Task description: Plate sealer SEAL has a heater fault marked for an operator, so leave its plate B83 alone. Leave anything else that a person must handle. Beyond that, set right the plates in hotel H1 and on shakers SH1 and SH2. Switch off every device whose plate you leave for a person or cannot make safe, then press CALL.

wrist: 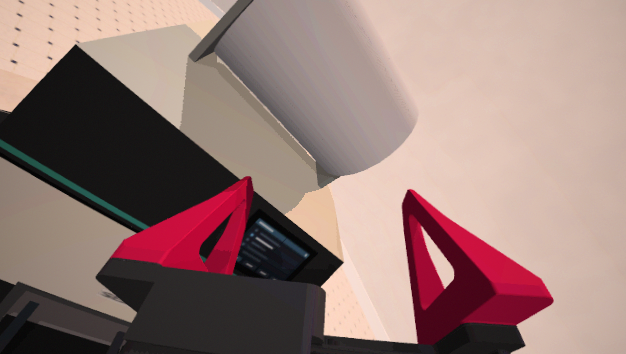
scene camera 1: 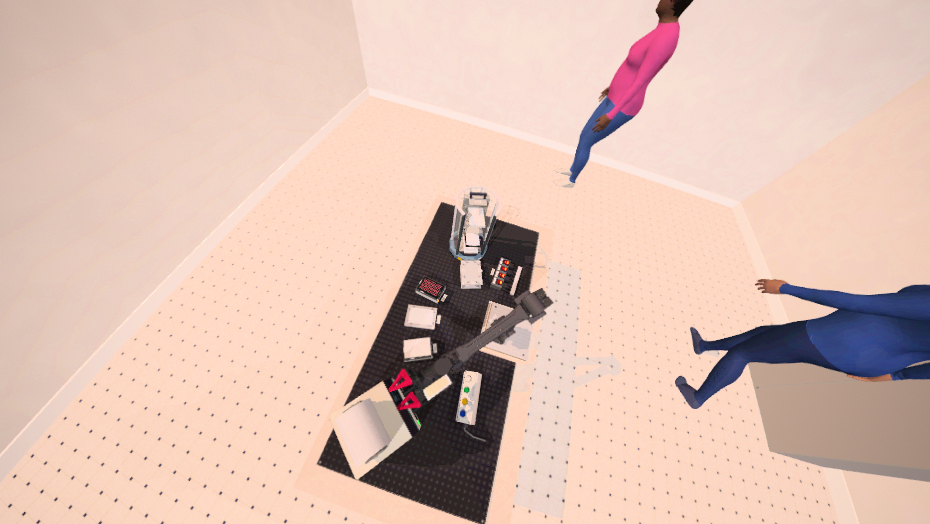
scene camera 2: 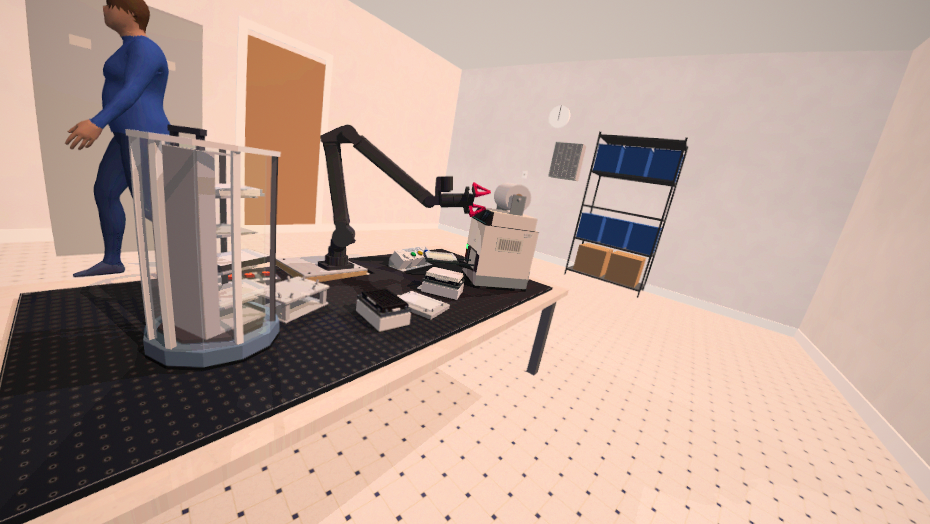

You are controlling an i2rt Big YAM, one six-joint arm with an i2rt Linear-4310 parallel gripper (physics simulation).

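Pixels of known places: gripper, fingertip midpoint: (wrist: 327, 190) (scene camera 1: 393, 399) (scene camera 2: 488, 200); arm's base, origin of the base link: (scene camera 2: 336, 266).
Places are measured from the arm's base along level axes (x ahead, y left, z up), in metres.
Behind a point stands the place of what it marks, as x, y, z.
Observation:
My gripper (scene camera 1: 395, 399) @(0.346, 0.474, 0.353) (scene camera 2: 486, 199) @(0.346, 0.474, 0.353) (wrist: 327, 190) @(0.346, 0.474, 0.353) is open and empty, at the upper front of the beige sealer (scene camera 1: 395, 434) @(0.298, 0.569, 0.314) (scene camera 2: 493, 263) @(0.440, 0.465, 0.100) (wrist: 235, 140) @(0.329, 0.535, 0.314). In the wrist view its left finger overlaps the edge of the sealer's dark screen (wrist: 277, 247) @(0.360, 0.461, 0.294). A pale plate (scene camera 1: 436, 387) @(0.219, 0.376, 0.088) (scene camera 2: 441, 256) @(0.252, 0.341, 0.087) sits out in front of the sealer. The clear-walled tower (scene camera 2: 191, 354) @(0.445, -0.540, 0.019) holds plates at several levels. A unit with a black top (scene camera 1: 430, 287) @(0.442, -0.086, 0.054) (scene camera 2: 383, 309) @(0.501, -0.137, 0.048) and a unit with a white plate (scene camera 1: 417, 348) (scene camera 2: 443, 281) stand on the mat; their labels are unreadable. The button box (scene camera 1: 468, 397) @(0.063, 0.364, 0.052) (scene camera 2: 408, 259) @(0.098, 0.287, 0.043) shows coloured buttons.
A low white unit (scene camera 1: 421, 317) @(0.426, 0.078, 0.007) (scene camera 2: 424, 303) @(0.459, 0.063, 0.007) lies between the two units. A raised white stand (scene camera 1: 471, 274) @(0.252, -0.259, 0.044) (scene camera 2: 300, 298) @(0.326, -0.282, 0.040) is beside the tower. A strip with orange-lit switches (scene camera 1: 504, 273) @(0.068, -0.339, 0.035) is near it. A person in blue (scene camera 1: 852, 331) (scene camera 2: 136, 84) and one in pink (scene camera 1: 650, 65) are off the table.

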